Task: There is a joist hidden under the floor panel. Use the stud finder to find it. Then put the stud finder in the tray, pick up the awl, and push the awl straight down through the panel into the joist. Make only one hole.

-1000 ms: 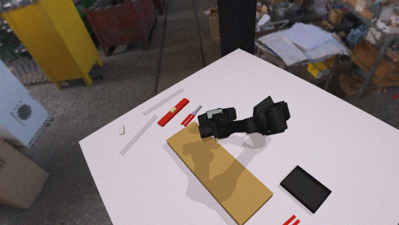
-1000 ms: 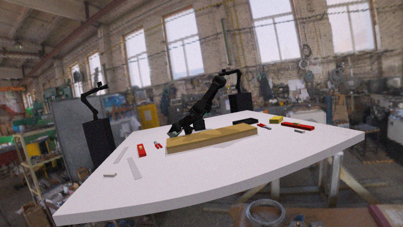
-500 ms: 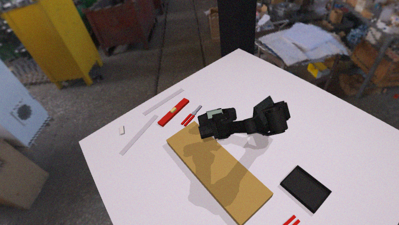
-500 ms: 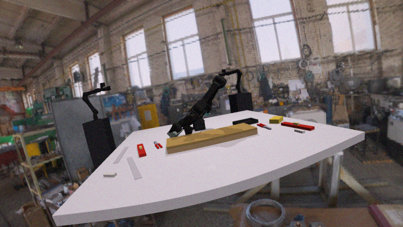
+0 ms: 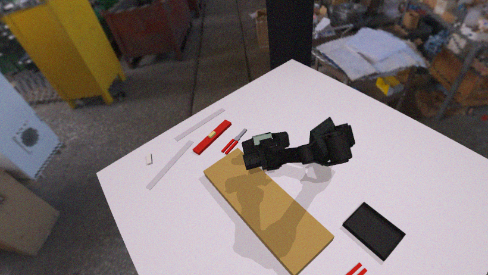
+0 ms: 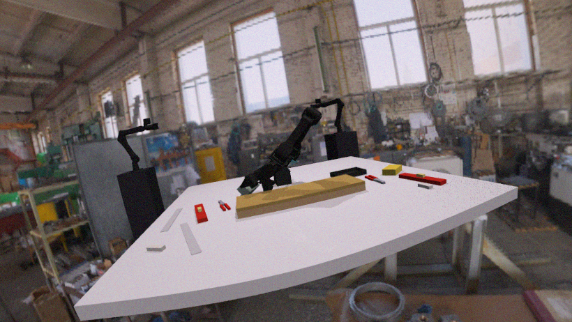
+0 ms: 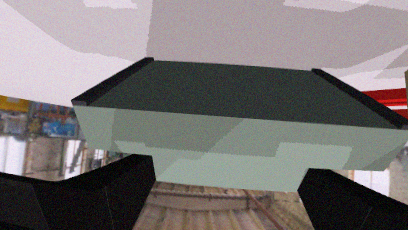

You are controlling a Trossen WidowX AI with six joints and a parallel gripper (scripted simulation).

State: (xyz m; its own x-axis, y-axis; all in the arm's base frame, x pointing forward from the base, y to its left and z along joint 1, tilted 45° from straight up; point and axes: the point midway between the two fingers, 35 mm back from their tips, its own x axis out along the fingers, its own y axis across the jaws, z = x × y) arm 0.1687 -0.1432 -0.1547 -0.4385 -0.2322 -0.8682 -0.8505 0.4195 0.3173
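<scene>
Right now my gripper tip is 10 mm past the stud finder, 10 mm to the right of it and 10 mm above it. From my gripper tip the other things lie so: yellow block (190 mm ahead, 720 mm to the left, 50 mm below); then black tray (30 mm ahead, 550 mm to the left, 50 mm below); then awl (30 mm ahead, 120 mm to the left, 60 mm below).
</scene>
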